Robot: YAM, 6 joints.
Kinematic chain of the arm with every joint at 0, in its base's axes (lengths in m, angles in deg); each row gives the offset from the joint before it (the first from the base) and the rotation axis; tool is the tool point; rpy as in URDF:
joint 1: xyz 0 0 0.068 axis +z
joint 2: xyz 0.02 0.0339 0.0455 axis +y
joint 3: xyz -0.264 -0.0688 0 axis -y
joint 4: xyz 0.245 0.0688 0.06 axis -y
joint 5: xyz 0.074 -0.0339 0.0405 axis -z
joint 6: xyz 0.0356 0 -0.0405 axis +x
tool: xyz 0 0 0 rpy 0 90 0
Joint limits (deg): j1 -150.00..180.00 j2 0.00..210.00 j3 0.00..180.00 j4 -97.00..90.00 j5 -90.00..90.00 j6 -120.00..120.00
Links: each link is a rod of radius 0.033 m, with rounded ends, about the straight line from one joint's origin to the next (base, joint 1, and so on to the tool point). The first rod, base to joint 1, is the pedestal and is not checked.
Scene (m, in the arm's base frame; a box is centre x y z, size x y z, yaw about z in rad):
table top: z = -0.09
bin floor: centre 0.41 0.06 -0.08 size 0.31 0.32 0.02 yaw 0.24
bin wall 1: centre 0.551 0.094 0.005 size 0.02 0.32 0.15 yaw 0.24
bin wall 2: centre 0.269 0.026 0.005 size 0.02 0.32 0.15 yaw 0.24
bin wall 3: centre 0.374 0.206 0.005 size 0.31 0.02 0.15 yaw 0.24
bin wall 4: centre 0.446 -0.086 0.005 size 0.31 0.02 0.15 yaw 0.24
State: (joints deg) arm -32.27 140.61 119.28 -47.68 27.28 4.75
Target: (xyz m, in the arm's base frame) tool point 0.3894 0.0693 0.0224
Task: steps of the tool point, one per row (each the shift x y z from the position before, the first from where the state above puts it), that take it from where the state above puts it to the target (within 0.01 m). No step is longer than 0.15 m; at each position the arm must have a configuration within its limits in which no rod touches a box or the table.
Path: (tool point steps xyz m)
1: 0.0252 0.1294 0.0057
2: -0.0136 0.1225 0.0061
3: -0.0463 0.1045 0.0063
4: 0.0067 0.0014 -0.0723
5: -0.0067 -0.0014 -0.0726

